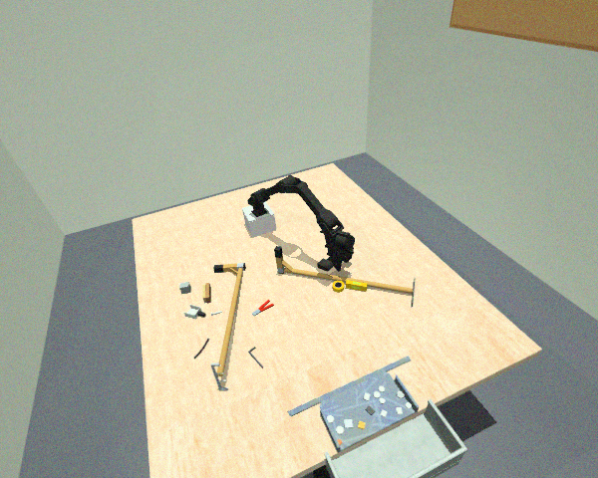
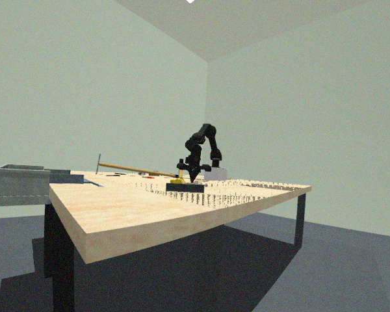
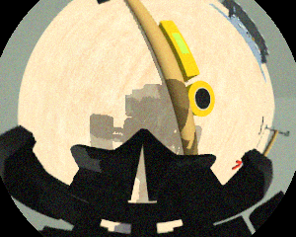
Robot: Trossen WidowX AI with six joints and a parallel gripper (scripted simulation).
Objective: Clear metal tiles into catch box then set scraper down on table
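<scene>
Right now the yellow tape roll is 70 mm ahead of my gripper tip and 60 mm to the right of it. Also, from my gripper tip: yellow spirit level: 120 mm ahead, 20 mm above; then long scraper: 60 mm ahead, 30 mm to the right, 50 mm above; then long wooden-handled tool: 70 mm behind, 530 mm to the right, 30 mm above.
</scene>
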